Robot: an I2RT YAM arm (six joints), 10 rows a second.
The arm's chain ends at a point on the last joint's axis. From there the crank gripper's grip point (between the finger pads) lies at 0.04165 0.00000 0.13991 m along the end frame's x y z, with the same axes.
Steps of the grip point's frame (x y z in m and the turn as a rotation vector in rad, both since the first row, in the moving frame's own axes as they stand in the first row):
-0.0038 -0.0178 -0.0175 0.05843 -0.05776 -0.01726
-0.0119 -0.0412 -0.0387 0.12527 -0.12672 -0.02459
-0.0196 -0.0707 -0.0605 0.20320 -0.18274 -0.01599
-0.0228 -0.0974 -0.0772 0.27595 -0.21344 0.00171
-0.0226 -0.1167 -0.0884 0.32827 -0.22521 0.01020
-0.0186 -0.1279 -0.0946 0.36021 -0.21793 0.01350
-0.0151 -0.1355 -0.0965 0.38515 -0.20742 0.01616
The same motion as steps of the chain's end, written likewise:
0.0044 -0.0089 -0.0194 0.05843 -0.05776 -0.01726
0.0063 -0.0226 -0.0417 0.12527 -0.12672 -0.02459
0.0066 -0.0414 -0.0628 0.20320 -0.18274 -0.01599
0.0074 -0.0584 -0.0775 0.27595 -0.21344 0.00171
0.0089 -0.0707 -0.0867 0.32827 -0.22521 0.01020
0.0116 -0.0777 -0.0913 0.36021 -0.21793 0.01350
0.0135 -0.0821 -0.0918 0.38515 -0.20742 0.01616

